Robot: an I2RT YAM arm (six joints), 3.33 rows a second.
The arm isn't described. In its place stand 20 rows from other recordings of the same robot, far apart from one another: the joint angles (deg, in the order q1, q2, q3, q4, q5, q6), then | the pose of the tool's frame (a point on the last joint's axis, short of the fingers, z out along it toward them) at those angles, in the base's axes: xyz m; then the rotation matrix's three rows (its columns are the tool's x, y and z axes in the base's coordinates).
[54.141, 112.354, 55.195, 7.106, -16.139, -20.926] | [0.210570 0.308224 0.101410], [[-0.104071 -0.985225 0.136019], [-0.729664 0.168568 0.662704], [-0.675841 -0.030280 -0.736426]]
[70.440, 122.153, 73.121, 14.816, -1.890, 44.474] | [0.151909 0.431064 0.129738], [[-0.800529 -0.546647 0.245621], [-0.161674 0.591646 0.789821], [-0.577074 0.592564 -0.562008]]
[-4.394, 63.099, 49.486, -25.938, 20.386, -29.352] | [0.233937 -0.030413 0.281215], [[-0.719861 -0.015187 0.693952], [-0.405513 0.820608 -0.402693], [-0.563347 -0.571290 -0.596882]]
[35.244, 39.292, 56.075, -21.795, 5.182, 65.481] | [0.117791 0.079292 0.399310], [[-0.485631 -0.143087 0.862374], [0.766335 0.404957 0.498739], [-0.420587 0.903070 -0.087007]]
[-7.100, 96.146, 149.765, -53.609, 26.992, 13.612] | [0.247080 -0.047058 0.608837], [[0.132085 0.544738 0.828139], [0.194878 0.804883 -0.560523], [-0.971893 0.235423 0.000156]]
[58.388, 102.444, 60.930, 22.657, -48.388, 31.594] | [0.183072 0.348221 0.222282], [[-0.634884 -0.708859 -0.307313], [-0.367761 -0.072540 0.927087], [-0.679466 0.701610 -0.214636]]
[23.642, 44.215, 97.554, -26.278, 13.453, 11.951] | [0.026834 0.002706 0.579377], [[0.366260 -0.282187 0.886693], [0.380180 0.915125 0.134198], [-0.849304 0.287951 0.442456]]
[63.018, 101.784, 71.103, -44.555, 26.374, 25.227] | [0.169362 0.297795 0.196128], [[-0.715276 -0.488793 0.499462], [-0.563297 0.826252 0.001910], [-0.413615 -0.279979 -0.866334]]
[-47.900, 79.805, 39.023, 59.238, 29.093, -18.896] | [0.186728 -0.232475 0.292010], [[-0.109309 0.974705 0.194939], [-0.301132 0.154426 -0.940995], [-0.947297 -0.161562 0.276634]]
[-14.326, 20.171, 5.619, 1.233, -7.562, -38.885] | [0.127850 -0.027815 0.175875], [[-0.249838 -0.045771 0.967205], [-0.578468 0.808092 -0.111182], [-0.776502 -0.587275 -0.228369]]
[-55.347, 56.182, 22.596, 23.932, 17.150, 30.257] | [0.114664 -0.184348 0.229174], [[0.396990 0.869778 0.293061], [0.272433 0.193242 -0.942570], [-0.876458 0.454030 -0.160241]]
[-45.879, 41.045, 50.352, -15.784, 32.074, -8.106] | [0.095355 -0.125481 0.373940], [[-0.215314 0.954796 0.204949], [0.050397 0.220456 -0.974094], [-0.975244 -0.199407 -0.095586]]
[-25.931, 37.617, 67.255, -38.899, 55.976, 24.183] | [0.065205 -0.064514 0.432834], [[0.269564 0.953583 0.134221], [0.123804 0.103906 -0.986852], [-0.954991 0.282637 -0.090048]]
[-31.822, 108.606, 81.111, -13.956, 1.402, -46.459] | [0.366095 -0.228208 0.231272], [[-0.780874 -0.033873 0.623770], [-0.368280 0.831513 -0.415881], [-0.504585 -0.554472 -0.661781]]
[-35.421, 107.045, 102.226, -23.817, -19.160, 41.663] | [0.366166 -0.246085 0.353531], [[-0.083876 0.493242 0.865839], [0.830194 0.515159 -0.213047], [-0.551129 0.700945 -0.452696]]
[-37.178, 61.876, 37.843, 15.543, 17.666, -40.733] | [0.193052 -0.159977 0.285417], [[-0.620912 0.540767 0.567485], [-0.309440 0.496060 -0.811278], [-0.720219 -0.679334 -0.140674]]
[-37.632, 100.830, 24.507, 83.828, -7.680, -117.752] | [0.235878 -0.175853 0.163207], [[-0.490812 -0.141367 0.859721], [-0.729024 -0.473707 -0.494091], [0.477104 -0.869262 0.129441]]
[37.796, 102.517, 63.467, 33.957, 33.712, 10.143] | [0.334893 0.234728 0.254275], [[-0.081899 -0.059457 0.994866], [0.121868 0.990131 0.069206], [-0.989162 0.126910 -0.073844]]
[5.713, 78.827, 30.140, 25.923, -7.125, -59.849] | [0.274649 0.031914 0.185784], [[-0.009565 -0.439699 0.898094], [-0.863267 0.456901 0.214501], [-0.504656 -0.773244 -0.383948]]
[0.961, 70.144, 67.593, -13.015, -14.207, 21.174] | [0.282101 0.013471 0.381724], [[-0.341454 -0.138679 0.929612], [0.344476 0.901769 0.261054], [-0.874497 0.409367 -0.260141]]
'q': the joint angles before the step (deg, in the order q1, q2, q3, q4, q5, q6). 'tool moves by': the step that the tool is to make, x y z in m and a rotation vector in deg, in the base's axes. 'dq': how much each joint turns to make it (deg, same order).
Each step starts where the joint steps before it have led.
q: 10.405 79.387 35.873 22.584 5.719 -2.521
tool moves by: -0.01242 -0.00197 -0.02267 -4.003 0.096 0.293
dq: 0.234 0.483 -5.563 5.632 1.358 -3.699
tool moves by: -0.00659 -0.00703 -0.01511 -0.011 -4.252 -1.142
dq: -1.169 2.134 -5.031 11.441 0.223 -0.725
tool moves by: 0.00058 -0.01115 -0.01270 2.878 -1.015 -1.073
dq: -2.638 3.336 -2.032 6.548 -2.268 2.163
